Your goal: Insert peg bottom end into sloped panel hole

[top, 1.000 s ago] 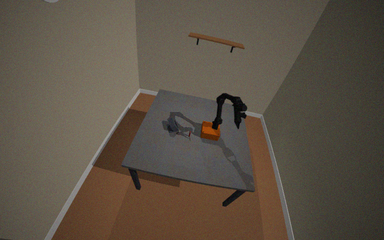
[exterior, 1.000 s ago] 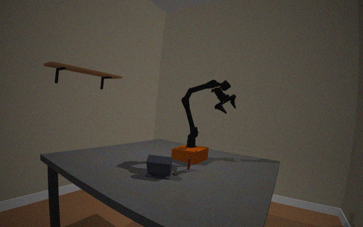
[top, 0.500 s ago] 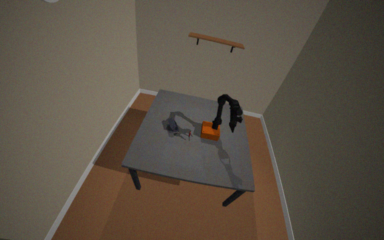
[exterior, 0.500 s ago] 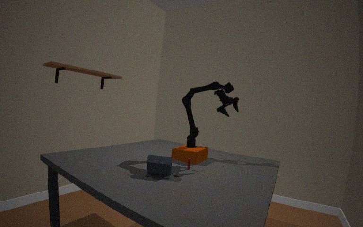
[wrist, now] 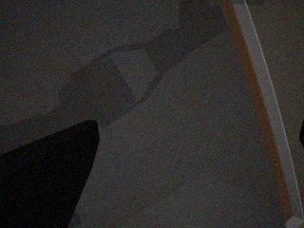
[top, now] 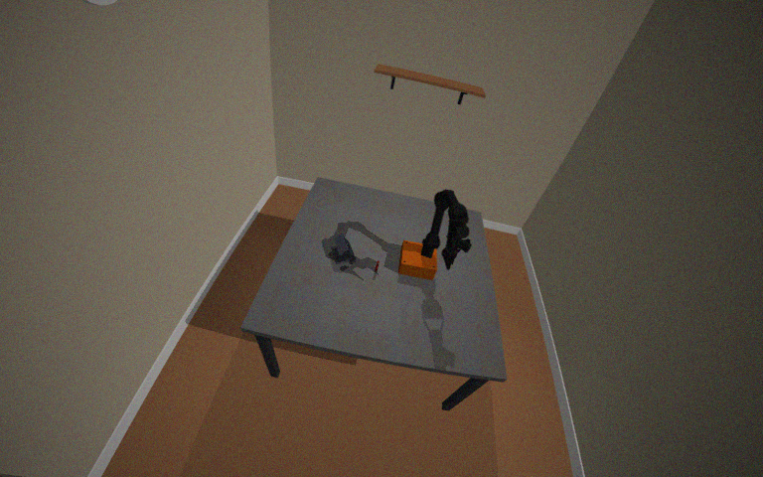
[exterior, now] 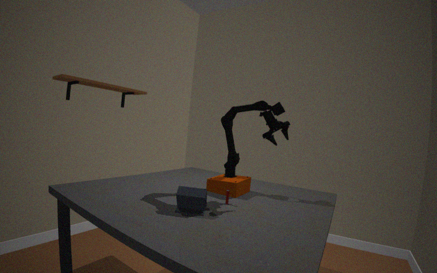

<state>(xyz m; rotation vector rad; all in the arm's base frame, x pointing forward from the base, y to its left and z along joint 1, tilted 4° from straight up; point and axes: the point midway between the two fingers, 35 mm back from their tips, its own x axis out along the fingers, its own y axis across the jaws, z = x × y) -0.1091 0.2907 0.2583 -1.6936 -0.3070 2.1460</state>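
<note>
Right now the red round peg is 35 cm ahead of my gripper tip, 10 cm to the right of it and 28 cm below it. Also, from my gripper tip: sloped panel (56 cm ahead, 14 cm to the right, 29 cm below).
</note>
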